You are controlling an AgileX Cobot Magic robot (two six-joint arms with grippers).
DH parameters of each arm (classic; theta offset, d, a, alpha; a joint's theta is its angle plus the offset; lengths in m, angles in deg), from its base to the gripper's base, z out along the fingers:
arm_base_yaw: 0 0.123 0 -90
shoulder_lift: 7.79 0 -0.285 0
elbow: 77.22 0 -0.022 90
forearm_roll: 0 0.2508 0 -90
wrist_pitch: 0 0 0.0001 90
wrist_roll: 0 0.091 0 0
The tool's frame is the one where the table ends.
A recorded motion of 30 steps. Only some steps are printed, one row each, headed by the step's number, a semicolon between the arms.
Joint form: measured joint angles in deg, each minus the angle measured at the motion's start. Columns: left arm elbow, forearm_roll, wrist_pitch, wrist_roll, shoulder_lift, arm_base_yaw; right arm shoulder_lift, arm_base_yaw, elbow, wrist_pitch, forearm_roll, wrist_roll.
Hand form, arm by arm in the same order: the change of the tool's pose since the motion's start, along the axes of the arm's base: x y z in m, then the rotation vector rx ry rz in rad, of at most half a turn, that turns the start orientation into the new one. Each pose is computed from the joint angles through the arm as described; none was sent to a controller.
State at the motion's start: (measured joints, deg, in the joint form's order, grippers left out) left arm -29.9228 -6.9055 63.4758 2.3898 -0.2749 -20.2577; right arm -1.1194 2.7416 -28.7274 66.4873 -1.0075 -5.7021
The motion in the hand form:
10: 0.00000 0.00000 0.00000 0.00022 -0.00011 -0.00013; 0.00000 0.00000 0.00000 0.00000 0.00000 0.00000
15: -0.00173 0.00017 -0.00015 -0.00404 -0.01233 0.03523; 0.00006 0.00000 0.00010 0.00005 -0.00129 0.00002
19: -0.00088 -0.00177 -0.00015 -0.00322 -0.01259 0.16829; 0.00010 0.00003 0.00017 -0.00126 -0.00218 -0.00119
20: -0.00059 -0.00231 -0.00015 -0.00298 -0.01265 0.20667; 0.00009 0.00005 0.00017 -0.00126 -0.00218 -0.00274
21: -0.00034 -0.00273 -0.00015 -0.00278 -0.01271 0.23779; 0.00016 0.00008 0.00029 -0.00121 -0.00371 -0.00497
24: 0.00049 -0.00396 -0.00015 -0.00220 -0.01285 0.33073; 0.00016 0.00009 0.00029 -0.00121 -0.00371 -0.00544
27: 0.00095 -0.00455 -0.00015 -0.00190 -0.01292 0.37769; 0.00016 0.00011 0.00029 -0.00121 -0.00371 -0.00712
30: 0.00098 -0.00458 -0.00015 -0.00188 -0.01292 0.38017; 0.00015 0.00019 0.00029 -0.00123 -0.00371 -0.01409
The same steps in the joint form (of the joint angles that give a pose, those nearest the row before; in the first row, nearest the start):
10: 0.00 0.00 0.00 0.02 0.00 0.00; 0.00 0.00 0.00 0.00 0.00 0.00
15: 0.00 0.00 0.00 0.02 -0.74 2.03; 0.00 0.00 0.00 -0.07 0.00 0.00
19: 0.00 0.00 0.00 0.02 -0.74 9.65; 0.00 -0.12 0.00 -0.12 0.00 -0.09
20: 0.00 0.00 0.00 0.02 -0.74 11.85; 0.00 -0.21 0.00 -0.12 0.00 -0.09
21: 0.00 0.00 0.00 0.01 -0.74 13.63; 0.00 -0.33 0.00 -0.21 0.00 -0.09
24: 0.00 0.00 0.00 0.02 -0.74 18.96; 0.00 -0.36 0.00 -0.21 0.00 -0.09
27: 0.00 0.00 0.00 0.02 -0.74 21.65; 0.00 -0.46 0.00 -0.21 0.00 -0.09
30: 0.00 0.00 0.00 0.02 -0.74 21.79; 0.00 -0.86 0.00 -0.21 0.00 -0.09

